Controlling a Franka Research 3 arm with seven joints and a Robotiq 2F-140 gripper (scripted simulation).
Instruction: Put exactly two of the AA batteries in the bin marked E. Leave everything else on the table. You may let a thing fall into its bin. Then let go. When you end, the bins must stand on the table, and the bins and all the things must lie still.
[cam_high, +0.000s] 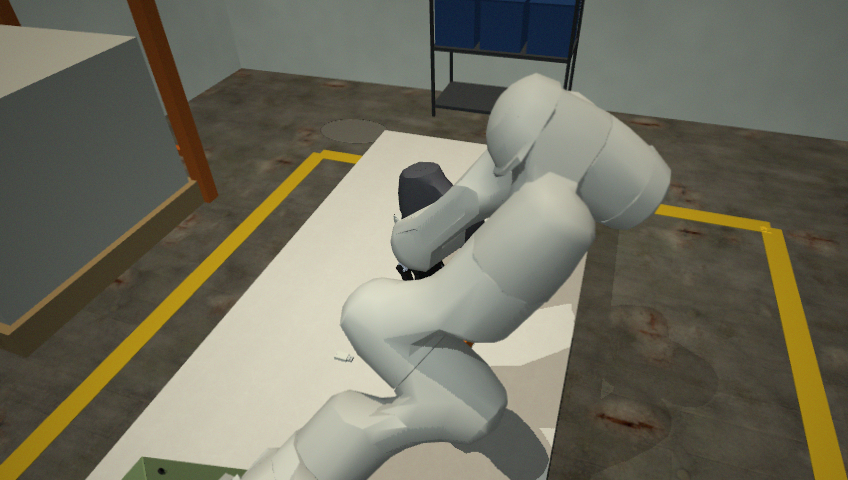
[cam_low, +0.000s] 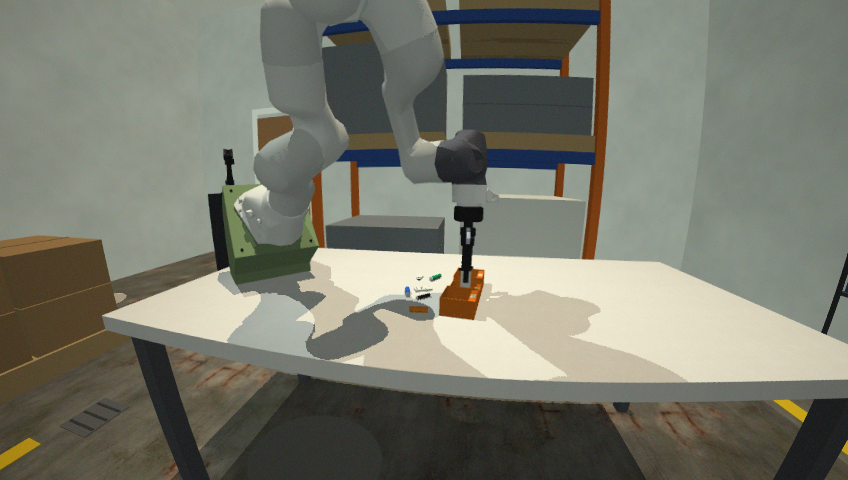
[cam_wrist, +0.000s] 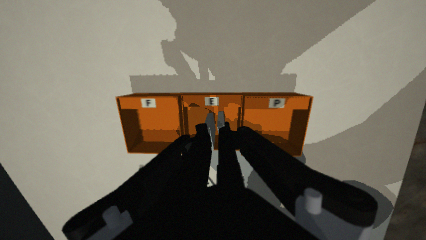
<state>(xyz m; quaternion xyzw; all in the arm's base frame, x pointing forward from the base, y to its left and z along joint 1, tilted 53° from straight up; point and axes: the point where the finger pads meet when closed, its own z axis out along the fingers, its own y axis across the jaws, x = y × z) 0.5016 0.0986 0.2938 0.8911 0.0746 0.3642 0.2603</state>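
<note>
My gripper is now 30 mm above the orange bin row and 10 mm to the right of it. Round my hand: orange AA battery: 120 mm behind, 90 mm to the right, 40 mm below; domino: 120 mm behind, 50 mm to the left, 40 mm below; black stick: 110 mm behind, 40 mm below, 10 mm to the right.
</note>
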